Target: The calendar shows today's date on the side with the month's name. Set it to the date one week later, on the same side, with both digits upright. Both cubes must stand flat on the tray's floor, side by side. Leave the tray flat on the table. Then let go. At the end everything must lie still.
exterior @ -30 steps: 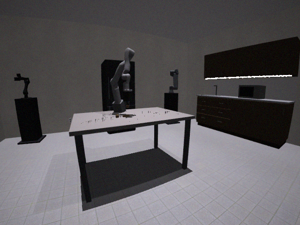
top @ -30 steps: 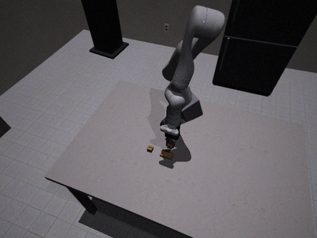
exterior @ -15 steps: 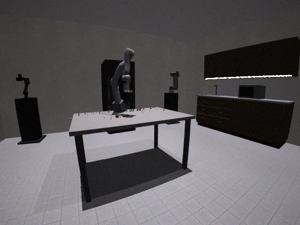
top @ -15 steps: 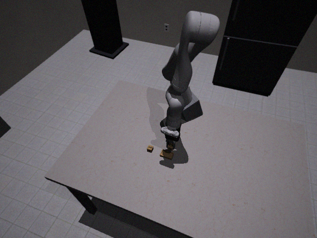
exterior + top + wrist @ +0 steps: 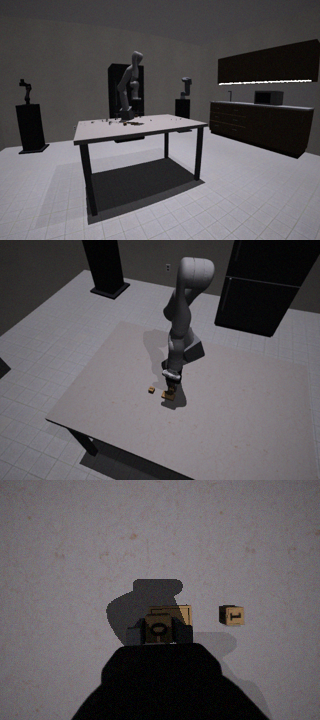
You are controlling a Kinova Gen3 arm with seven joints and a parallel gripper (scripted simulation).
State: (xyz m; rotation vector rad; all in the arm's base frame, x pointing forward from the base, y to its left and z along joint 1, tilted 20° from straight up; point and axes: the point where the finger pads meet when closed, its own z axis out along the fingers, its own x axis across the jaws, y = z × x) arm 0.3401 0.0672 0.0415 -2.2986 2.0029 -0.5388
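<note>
Now: the wooden tray 2 cm to the right of my hand and 10 cm below it. Round my hand: wooden cube (1 cm ahead, 13 cm to the right, 9 cm below).
</note>
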